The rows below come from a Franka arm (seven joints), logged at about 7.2 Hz.
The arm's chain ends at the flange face. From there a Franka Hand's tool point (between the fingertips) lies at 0.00 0.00 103.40 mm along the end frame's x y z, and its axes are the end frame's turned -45 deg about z.
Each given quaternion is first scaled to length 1.
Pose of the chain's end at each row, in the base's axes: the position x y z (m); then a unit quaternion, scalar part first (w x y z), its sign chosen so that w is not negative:
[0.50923 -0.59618 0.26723 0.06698 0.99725 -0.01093 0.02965]
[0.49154 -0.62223 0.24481 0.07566 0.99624 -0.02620 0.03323]
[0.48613 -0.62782 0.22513 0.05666 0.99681 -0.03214 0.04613]
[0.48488 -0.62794 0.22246 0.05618 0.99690 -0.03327 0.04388]
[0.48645 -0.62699 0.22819 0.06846 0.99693 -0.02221 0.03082]
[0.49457 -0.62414 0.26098 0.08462 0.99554 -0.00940 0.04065]
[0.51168 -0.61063 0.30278 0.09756 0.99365 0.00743 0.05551]
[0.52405 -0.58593 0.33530 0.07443 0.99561 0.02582 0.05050]
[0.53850 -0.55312 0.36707 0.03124 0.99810 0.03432 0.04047]
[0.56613 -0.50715 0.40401 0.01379 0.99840 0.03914 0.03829]
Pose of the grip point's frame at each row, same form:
[0.51519 -0.61006 0.16494 0.07323 0.92553 0.37153 0.00176]
[0.49798 -0.63800 0.14282 0.08262 0.93043 0.35704 0.00175]
[0.49526 -0.63981 0.12283 0.07000 0.93323 0.35177 0.02094]
[0.49354 -0.63982 0.12011 0.06870 0.93375 0.35076 0.01904]
[0.49249 -0.64125 0.12596 0.07504 0.92954 0.36099 0.00228]
[0.50277 -0.64164 0.15940 0.09373 0.92336 0.37229 0.00517]
[0.52324 -0.63059 0.20199 0.11138 0.91517 0.38712 0.01395]
[0.53485 -0.60098 0.23357 0.08809 0.90994 0.40486 0.01817]
[0.54708 -0.55928 0.26421 0.04435 0.90899 0.41366 0.02543]
[0.57415 -0.50969 0.30095 0.02739 0.90743 0.41823 0.03010]

